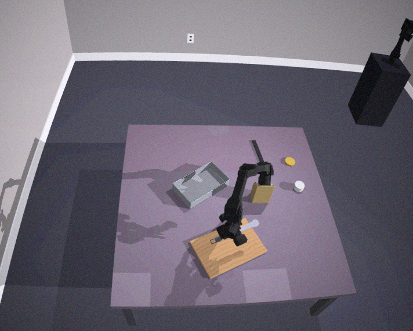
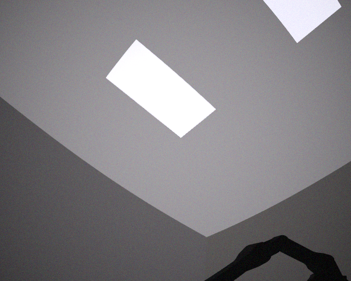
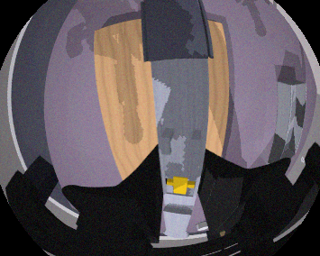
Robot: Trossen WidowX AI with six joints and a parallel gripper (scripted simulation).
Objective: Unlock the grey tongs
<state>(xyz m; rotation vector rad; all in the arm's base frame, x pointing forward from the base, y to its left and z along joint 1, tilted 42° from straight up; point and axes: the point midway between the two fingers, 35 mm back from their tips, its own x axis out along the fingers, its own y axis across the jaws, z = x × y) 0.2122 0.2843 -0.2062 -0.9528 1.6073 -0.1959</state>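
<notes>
The wooden board lies 1 cm behind my gripper tip and 12 cm below it. Round my gripper tip: white cylinder 48 cm behind, 44 cm to the right, 11 cm below; then grey roasting tin 15 cm ahead, 41 cm to the right, 10 cm below; then yellow lock piece 4 cm above.
</notes>
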